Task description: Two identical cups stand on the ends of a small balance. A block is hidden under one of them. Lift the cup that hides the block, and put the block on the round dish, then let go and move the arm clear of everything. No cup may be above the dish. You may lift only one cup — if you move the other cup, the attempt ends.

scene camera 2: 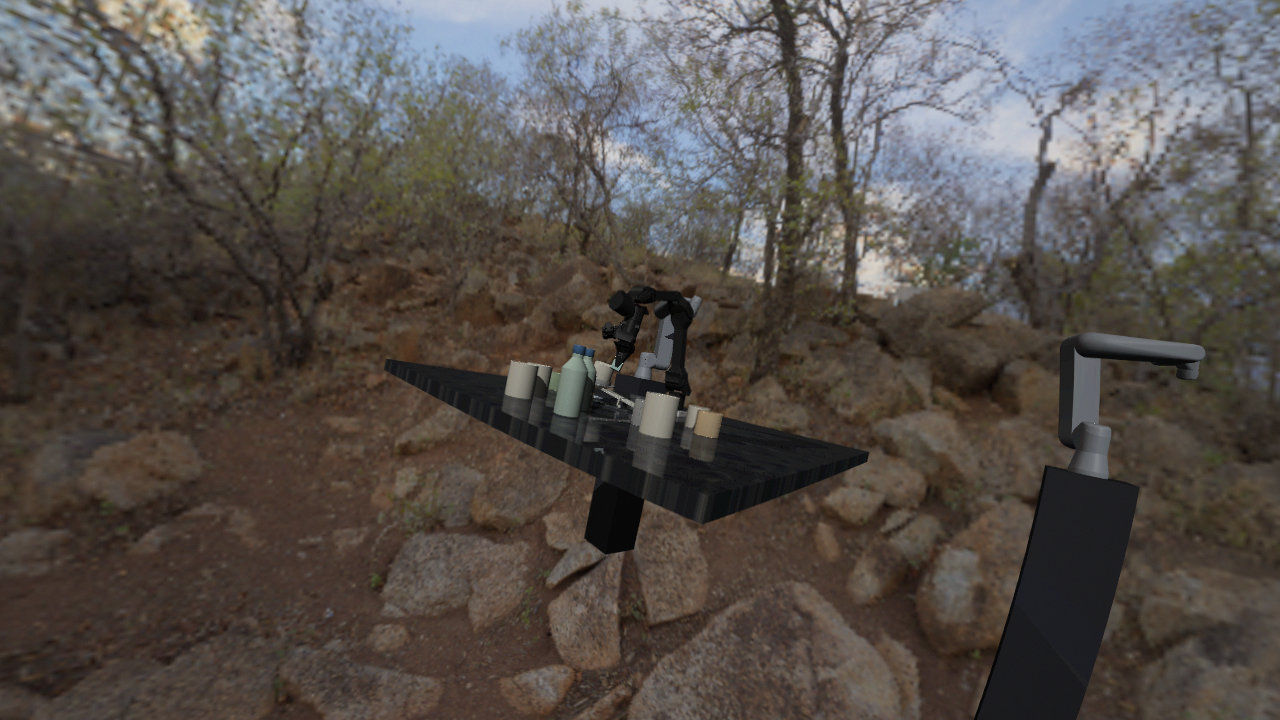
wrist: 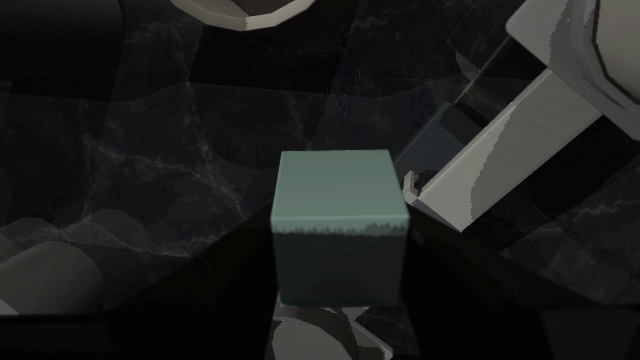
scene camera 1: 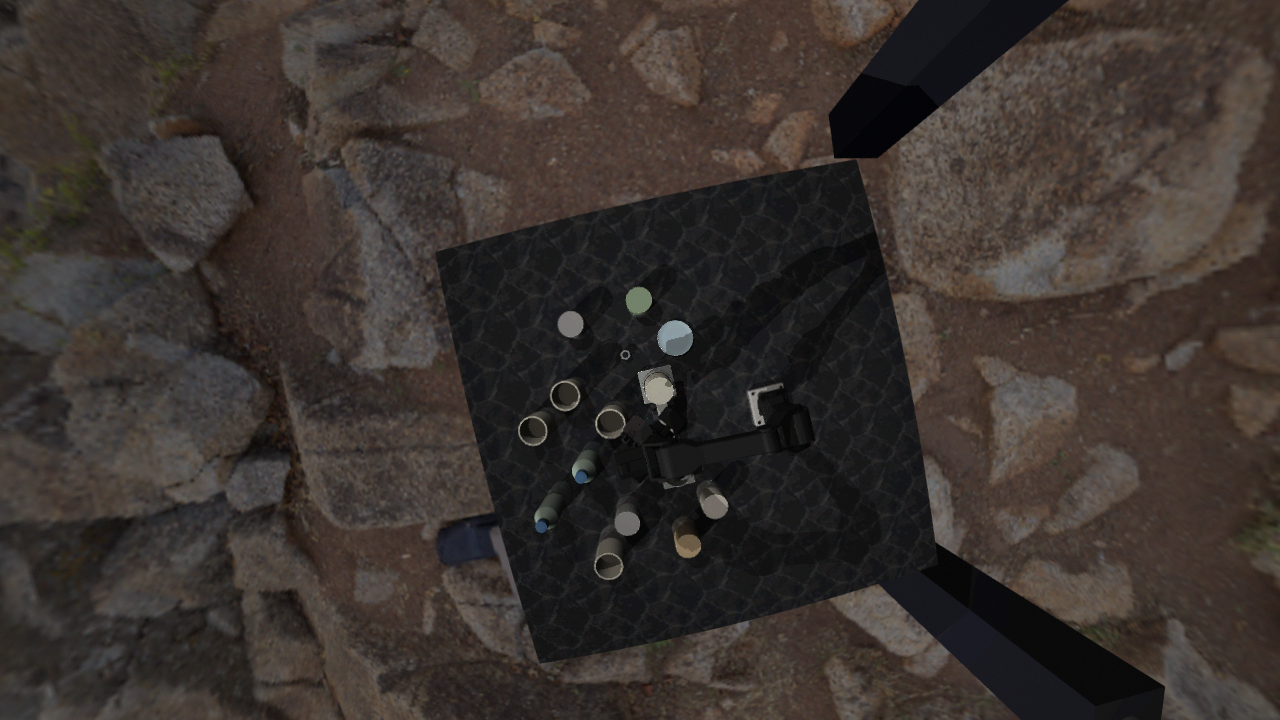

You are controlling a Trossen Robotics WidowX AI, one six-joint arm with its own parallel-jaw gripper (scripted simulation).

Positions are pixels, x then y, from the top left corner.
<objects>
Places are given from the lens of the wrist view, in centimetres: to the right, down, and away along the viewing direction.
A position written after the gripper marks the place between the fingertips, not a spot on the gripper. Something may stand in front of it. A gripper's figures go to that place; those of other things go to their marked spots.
gripper [wrist: 336, 218]: 0, 1, 11
balance beam [wrist: 572, 92]: 11, -4, 16
</objects>
